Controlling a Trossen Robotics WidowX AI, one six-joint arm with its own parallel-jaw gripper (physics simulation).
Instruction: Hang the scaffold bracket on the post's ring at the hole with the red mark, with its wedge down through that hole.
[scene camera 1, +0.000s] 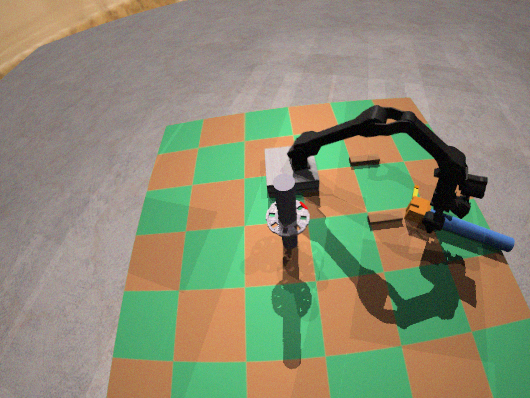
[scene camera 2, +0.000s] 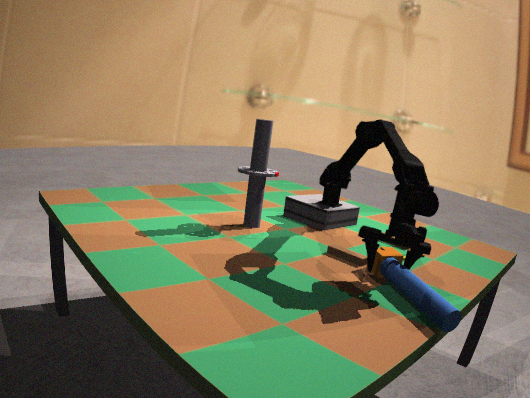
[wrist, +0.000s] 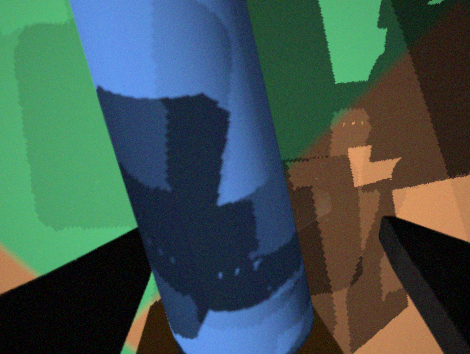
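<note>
The scaffold bracket lies on the checkered mat at the right: a blue tube (scene camera 1: 452, 227) (scene camera 2: 417, 292) (wrist: 198, 168) with an orange head (scene camera 1: 418, 207) (scene camera 2: 384, 253) and a yellow wedge (scene camera 1: 416, 191). My gripper (scene camera 1: 441, 218) (scene camera 2: 391, 257) (wrist: 267, 230) is open and lowered astride the tube close to the orange head, one finger on each side. The dark post (scene camera 1: 284, 203) (scene camera 2: 259, 158) stands upright near the mat's middle. Its grey ring (scene camera 1: 273, 222) (scene camera 2: 248, 170) has several holes and a red mark (scene camera 1: 303, 205) (scene camera 2: 277, 174) on the side toward the arm.
The arm's grey base block (scene camera 1: 275, 162) (scene camera 2: 311, 207) sits just behind the post. Two dark brown bars (scene camera 1: 364, 160) (scene camera 1: 386, 218) lie flat between the base and the bracket. The checkered mat (scene camera 1: 212, 324) (scene camera 2: 145, 268) ends just right of the bracket.
</note>
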